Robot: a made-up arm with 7 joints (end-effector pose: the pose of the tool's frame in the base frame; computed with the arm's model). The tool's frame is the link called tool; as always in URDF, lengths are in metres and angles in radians. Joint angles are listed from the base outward.
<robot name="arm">
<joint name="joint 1" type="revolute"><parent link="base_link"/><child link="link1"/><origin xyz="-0.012 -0.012 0.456"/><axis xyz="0 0 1"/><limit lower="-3.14" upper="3.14" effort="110" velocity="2"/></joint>
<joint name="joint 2" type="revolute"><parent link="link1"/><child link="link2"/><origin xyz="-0.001 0.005 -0.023" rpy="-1.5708 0 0"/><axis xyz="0 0 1"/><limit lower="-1.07" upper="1.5" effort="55" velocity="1.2"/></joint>
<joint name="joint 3" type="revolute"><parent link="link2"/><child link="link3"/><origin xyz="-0.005 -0.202 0.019" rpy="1.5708 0 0"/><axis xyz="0 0 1"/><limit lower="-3.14" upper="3.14" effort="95" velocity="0.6"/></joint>
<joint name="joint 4" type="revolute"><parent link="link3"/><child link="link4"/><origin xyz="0.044 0.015 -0.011" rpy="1.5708 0 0"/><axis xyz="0 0 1"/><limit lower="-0.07" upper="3.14" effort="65" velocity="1.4"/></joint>
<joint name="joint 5" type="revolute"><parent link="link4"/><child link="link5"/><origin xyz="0.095 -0.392 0.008" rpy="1.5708 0 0"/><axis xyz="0 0 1"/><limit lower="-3.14" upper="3.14" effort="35" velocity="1"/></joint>
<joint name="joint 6" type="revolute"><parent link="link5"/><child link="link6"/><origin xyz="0.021 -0.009 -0.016" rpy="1.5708 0 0"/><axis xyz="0 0 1"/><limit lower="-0.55" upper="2.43" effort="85" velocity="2.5"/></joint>
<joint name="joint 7" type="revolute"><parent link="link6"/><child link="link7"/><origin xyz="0.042 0.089 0.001" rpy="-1.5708 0 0"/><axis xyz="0 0 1"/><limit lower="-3.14" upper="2.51" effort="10" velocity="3"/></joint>
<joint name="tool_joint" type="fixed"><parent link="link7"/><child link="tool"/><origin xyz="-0.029 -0.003 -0.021" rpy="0 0 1.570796"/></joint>
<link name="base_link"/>
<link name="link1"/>
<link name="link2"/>
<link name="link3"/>
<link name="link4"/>
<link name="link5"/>
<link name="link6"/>
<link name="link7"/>
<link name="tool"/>
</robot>
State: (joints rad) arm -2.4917 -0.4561 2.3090 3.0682 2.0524 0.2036 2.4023
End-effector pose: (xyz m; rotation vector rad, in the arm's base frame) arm 0.2192 0.0833 1.0410 0.3714 0.7272 2.6341
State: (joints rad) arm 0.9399 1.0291 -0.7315 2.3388 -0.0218 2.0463 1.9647
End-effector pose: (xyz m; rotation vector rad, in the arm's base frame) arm 0.4313 0.3393 0.4682 -0.1138 -2.6596 1.1356
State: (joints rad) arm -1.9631 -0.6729 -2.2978 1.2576 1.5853 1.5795 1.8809
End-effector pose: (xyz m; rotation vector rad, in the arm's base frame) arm -0.2315 0.4520 0.3952 0.4081 -0.9900 -0.1211
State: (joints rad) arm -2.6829 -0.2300 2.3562 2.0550 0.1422 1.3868 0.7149
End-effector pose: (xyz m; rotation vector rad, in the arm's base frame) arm 0.4593 -0.0711 0.7854 -0.7916 2.5864 -0.3988
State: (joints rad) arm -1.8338 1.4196 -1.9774 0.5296 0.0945 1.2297 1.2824
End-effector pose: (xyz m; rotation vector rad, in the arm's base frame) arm -0.2506 0.2191 0.4973 -1.8784 0.9084 -0.5951
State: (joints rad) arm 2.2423 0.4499 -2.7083 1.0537 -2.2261 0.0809 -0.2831
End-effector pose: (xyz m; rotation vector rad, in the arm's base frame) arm 0.3670 -0.1730 0.6463 1.6649 0.4691 1.0919
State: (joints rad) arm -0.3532 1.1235 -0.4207 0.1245 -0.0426 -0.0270 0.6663
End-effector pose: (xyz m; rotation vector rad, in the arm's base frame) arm -0.1300 -0.0074 0.1289 0.2295 -2.1776 -0.4422
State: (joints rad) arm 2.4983 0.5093 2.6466 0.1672 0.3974 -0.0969 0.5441
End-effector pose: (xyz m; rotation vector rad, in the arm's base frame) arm 0.1632 -0.3140 0.3599 0.6791 2.3891 -0.5360
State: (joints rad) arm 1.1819 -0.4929 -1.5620 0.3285 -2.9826 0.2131 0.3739
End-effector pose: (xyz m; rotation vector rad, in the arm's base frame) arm 0.2323 -0.0210 0.2419 2.8529 0.7496 1.0650
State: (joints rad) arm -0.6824 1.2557 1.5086 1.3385 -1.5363 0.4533 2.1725
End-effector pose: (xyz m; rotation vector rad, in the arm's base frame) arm 0.4274 0.3223 0.5044 -0.7246 2.1053 0.7178
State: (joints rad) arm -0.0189 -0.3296 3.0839 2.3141 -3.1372 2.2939 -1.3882
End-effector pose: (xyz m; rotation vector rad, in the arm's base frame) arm -0.3889 0.0063 0.8757 -1.6236 0.2265 -2.5605
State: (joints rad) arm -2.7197 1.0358 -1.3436 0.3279 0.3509 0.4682 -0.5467
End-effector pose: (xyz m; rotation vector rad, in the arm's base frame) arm 0.0140 0.2714 0.2797 2.4909 1.0387 1.3153
